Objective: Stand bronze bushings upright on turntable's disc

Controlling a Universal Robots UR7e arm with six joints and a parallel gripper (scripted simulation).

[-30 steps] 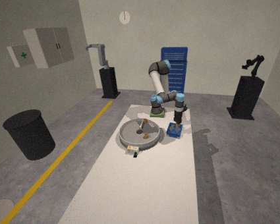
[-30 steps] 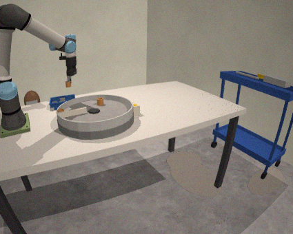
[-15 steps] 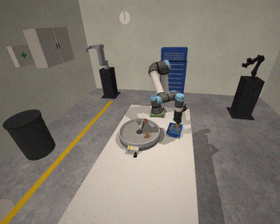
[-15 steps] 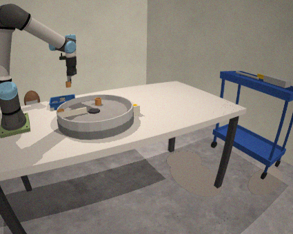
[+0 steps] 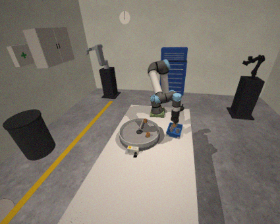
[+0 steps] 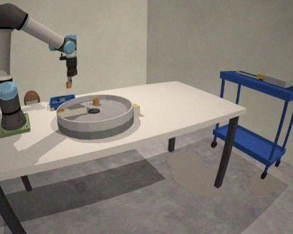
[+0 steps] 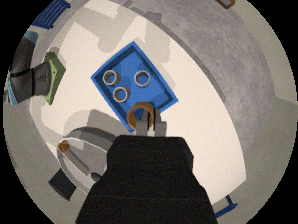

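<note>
The grey turntable is 70 mm ahead of my hand, 370 mm to the right of it and 100 mm below it. Also, from my hand: blue crate: 70 mm behind, 10 mm to the right, 130 mm below.
</note>
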